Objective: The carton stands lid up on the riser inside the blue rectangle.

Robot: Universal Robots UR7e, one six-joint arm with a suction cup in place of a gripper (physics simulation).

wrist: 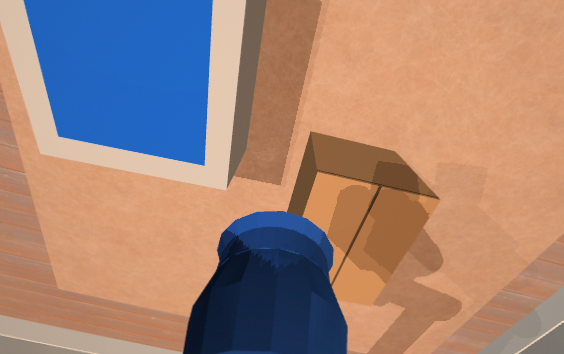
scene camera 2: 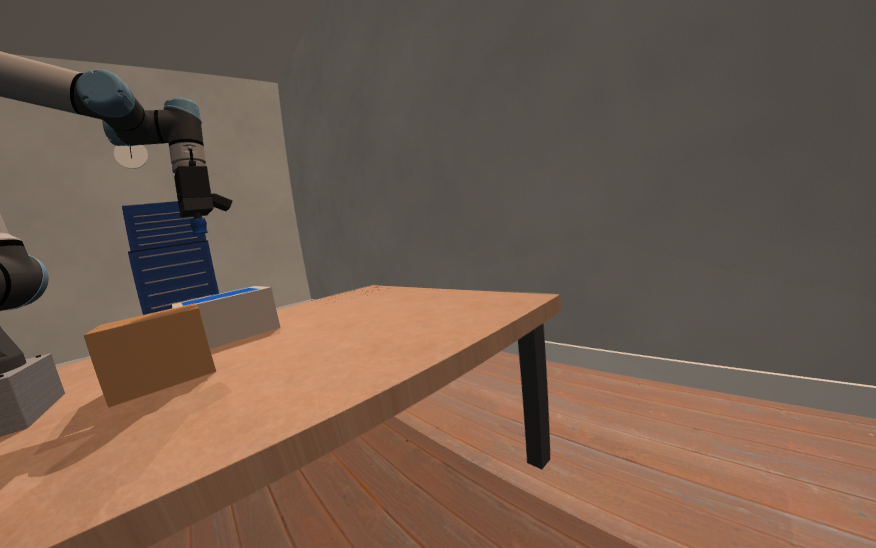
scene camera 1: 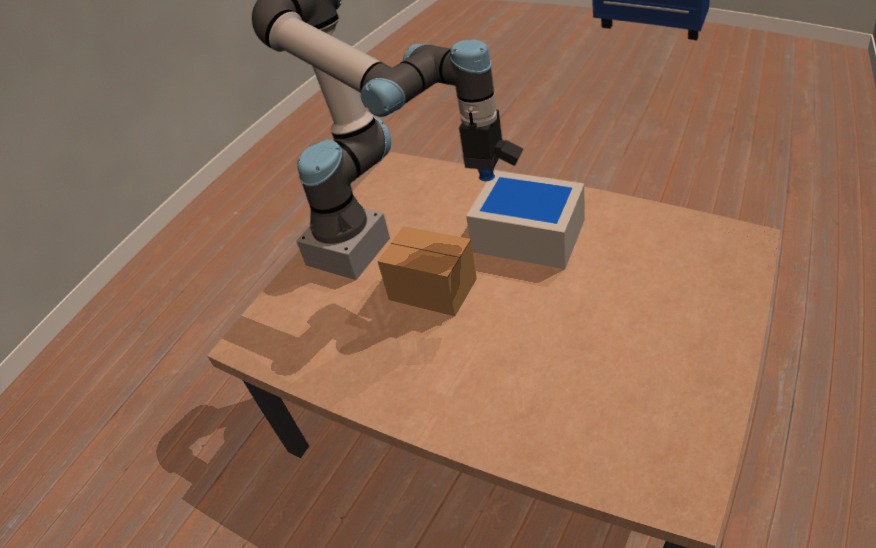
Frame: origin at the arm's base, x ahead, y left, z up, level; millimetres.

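Where they show: hand at its tool point: (wrist: 274, 258) (scene camera 2: 200, 233) (scene camera 1: 486, 176); arm's base at its link origin: (scene camera 1: 339, 225).
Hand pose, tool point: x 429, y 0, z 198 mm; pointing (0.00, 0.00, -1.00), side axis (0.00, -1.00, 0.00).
Observation:
Each offset is from my tool point to the top centre of the thing. Level surfaces: height alone.
A brown carton {dx -142, dy -92, dz -159 mm} (scene camera 1: 418, 287) (scene camera 2: 151, 355) (wrist: 310, 195) stands on the table, a face with a dark seam up, between the arm's base and the riser and a little in front of the riser. The light grey riser {dx +41, dy +148, dz -169 mm} (scene camera 1: 516, 240) (scene camera 2: 240, 317) (wrist: 226, 75) bears a blue rectangle {dx +41, dy +148, dz -169 mm} (scene camera 1: 526, 199) (scene camera 2: 220, 296) (wrist: 125, 75) on its top; no carton stands on it. My gripper, a blue suction cup (scene camera 1: 486, 175) (scene camera 2: 199, 226) (wrist: 275, 237), points down and is open, with nothing on it. It hangs in the air above and apart from both the carton and the riser.
The arm's grey base block (scene camera 1: 348, 253) (scene camera 2: 32, 394) stands on the table {dz -289 mm} (scene camera 1: 613, 361) (scene camera 2: 335, 361), left of the carton in scene camera 1. A blue cabinet (scene camera 1: 649, 12) (scene camera 2: 171, 274) stands on the floor beyond the table. The arm's shadow falls across the carton and table.

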